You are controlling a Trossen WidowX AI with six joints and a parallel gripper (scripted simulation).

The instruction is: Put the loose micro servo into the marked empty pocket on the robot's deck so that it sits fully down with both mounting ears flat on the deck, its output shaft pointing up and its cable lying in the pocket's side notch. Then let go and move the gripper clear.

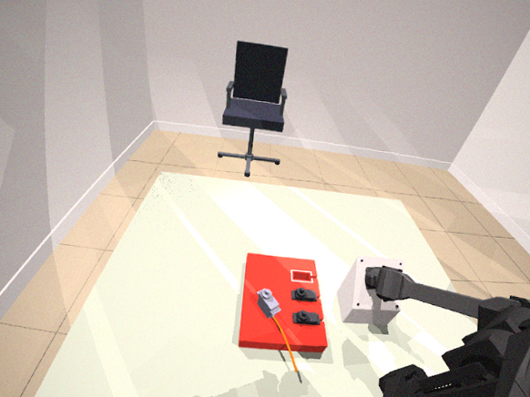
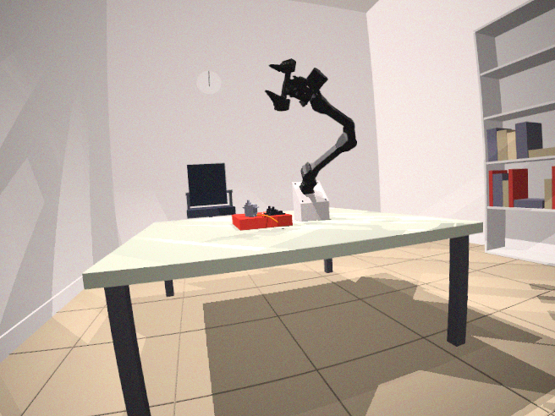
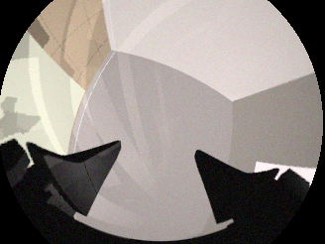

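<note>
The red deck is 54 cm below my gripper tip, 42 cm to the right of it and 2 cm behind it.
</note>
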